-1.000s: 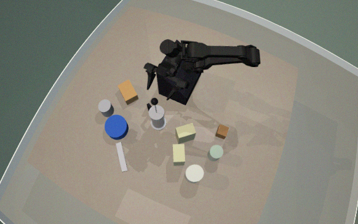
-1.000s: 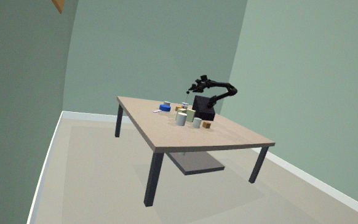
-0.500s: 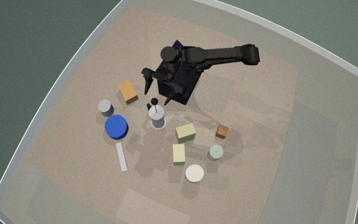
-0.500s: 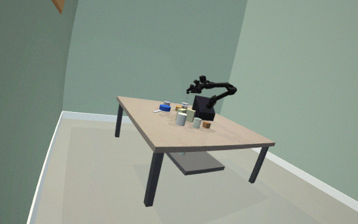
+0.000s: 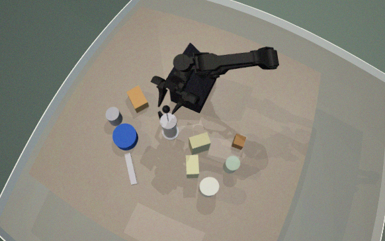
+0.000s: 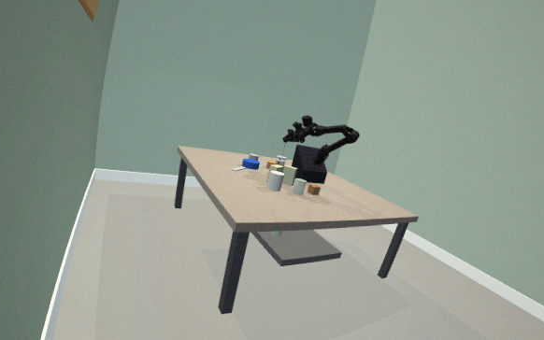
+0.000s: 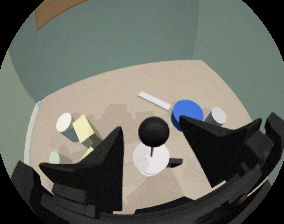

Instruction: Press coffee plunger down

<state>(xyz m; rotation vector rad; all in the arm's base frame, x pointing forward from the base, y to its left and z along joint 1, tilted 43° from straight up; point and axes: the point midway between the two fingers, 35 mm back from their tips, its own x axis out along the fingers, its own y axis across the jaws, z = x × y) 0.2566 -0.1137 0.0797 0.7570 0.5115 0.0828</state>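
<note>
The coffee press lies 13 cm below my gripper tip, 1 cm to the right of it and 1 cm behind it. The rest, counted from my gripper tip: blue disc 23 cm below, 18 cm to the right, 11 cm ahead; then orange block 23 cm below, 22 cm to the right, 9 cm behind; then flat white strip 25 cm below, 23 cm ahead, 9 cm to the right.
</note>
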